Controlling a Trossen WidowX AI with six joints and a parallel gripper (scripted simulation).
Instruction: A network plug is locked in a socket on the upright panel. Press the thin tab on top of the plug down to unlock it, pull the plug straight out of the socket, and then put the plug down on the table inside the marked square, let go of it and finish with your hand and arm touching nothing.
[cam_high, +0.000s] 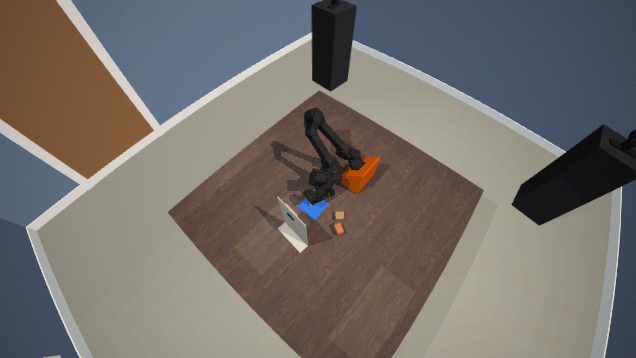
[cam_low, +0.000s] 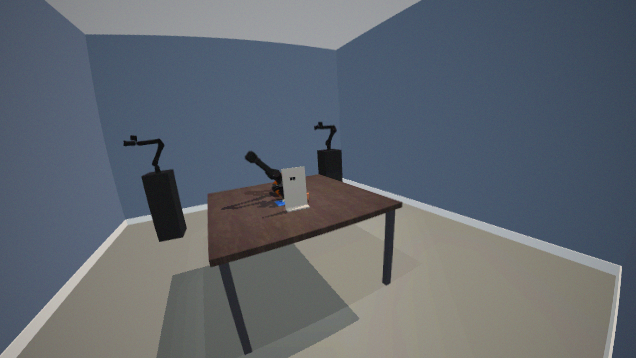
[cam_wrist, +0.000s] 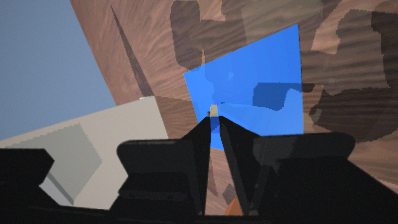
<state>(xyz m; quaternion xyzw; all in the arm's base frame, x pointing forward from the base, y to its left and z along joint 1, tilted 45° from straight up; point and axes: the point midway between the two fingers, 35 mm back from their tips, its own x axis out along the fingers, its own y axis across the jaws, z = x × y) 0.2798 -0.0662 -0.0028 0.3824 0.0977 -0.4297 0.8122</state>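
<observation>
My gripper tip is 10 mm past the blue marked square and 30 mm above it. Round my gripper tip: orange cube 190 mm to the left, 10 mm below; blue plug right at my gripper tip; tan cube 60 mm behind, 140 mm to the left, 20 mm below.
</observation>
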